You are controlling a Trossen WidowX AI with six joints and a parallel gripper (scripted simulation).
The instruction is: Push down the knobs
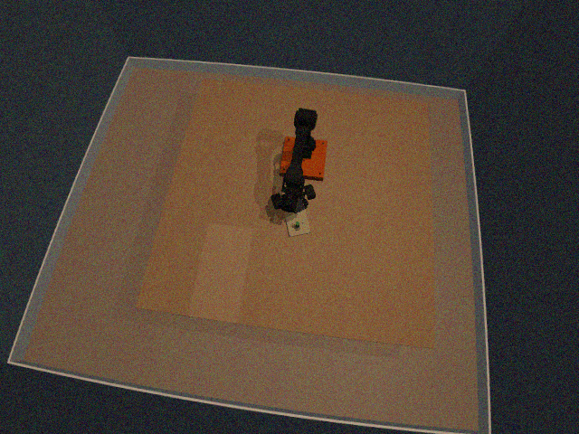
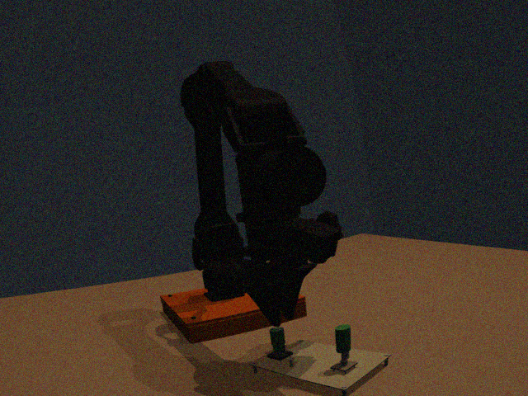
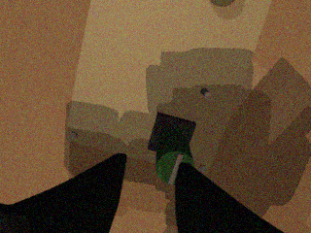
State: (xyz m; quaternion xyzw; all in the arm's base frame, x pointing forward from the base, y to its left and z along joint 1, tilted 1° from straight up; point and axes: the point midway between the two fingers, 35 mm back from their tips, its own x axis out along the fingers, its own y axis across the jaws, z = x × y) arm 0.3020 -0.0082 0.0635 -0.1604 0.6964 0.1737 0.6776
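Right now the green knob is 10 mm to the right of my gripper tip and 20 mm below it.
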